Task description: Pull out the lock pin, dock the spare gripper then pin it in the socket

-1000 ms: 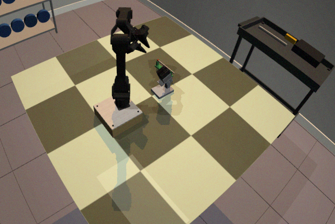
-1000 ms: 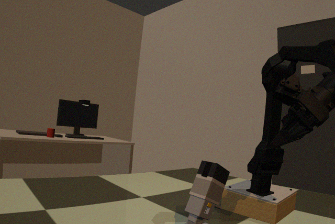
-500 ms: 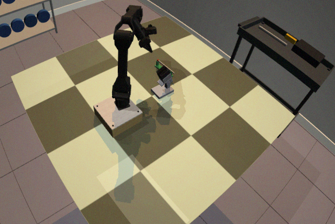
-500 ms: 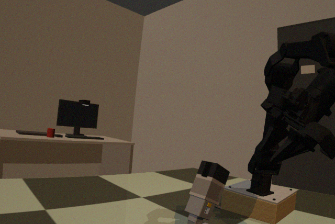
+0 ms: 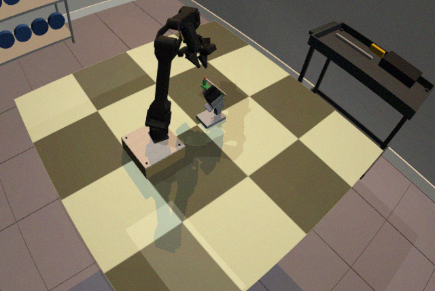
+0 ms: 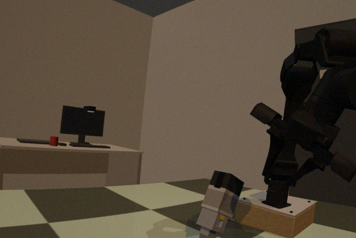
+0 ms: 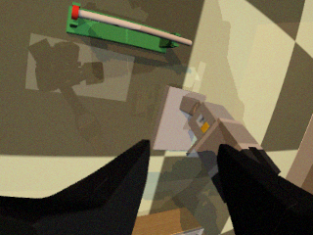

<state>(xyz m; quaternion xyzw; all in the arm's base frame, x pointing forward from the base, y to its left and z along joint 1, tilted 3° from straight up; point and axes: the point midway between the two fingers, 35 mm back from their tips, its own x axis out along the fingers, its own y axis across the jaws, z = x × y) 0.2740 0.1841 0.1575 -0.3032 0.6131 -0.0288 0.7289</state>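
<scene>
My gripper tip is 160 mm above the green strip, 80 mm short of it and 10 mm to the right of it. Round my gripper tip: mount block (130 mm to the right, 130 mm below); then spare gripper (130 mm to the right, 60 mm below, 10 mm behind).
</scene>
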